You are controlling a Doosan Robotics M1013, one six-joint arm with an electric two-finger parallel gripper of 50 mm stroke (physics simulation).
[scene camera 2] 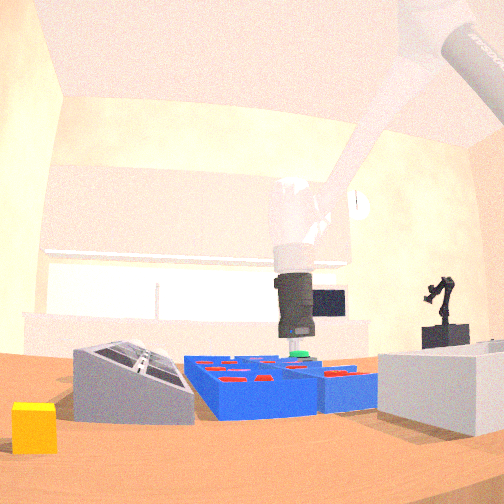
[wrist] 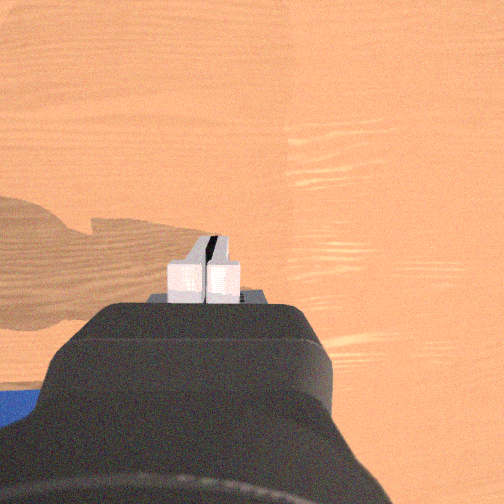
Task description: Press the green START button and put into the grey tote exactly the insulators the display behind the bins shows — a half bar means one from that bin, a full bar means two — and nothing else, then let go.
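Observation:
My gripper (scene camera 2: 295, 346) points straight down with its tips just above the green START button (scene camera 2: 299, 354), behind the blue bins (scene camera 2: 260, 385). In the wrist view the two pale fingers (wrist: 204, 272) are pressed together with nothing between them, over bare wood; the button is hidden under them. Several red insulators (scene camera 2: 233, 378) lie in the bin compartments. The grey tote (scene camera 2: 445, 390) stands at the right; I cannot see inside it. The display (scene camera 2: 134, 367) is a grey sloped console left of the bins; its bars are not readable from here.
A yellow block (scene camera 2: 34, 427) sits at the front left. A small dark arm model on a black box (scene camera 2: 445, 325) stands behind the tote. A dark screen (scene camera 2: 328, 302) is behind my gripper. A corner of a blue bin (wrist: 17, 406) shows in the wrist view.

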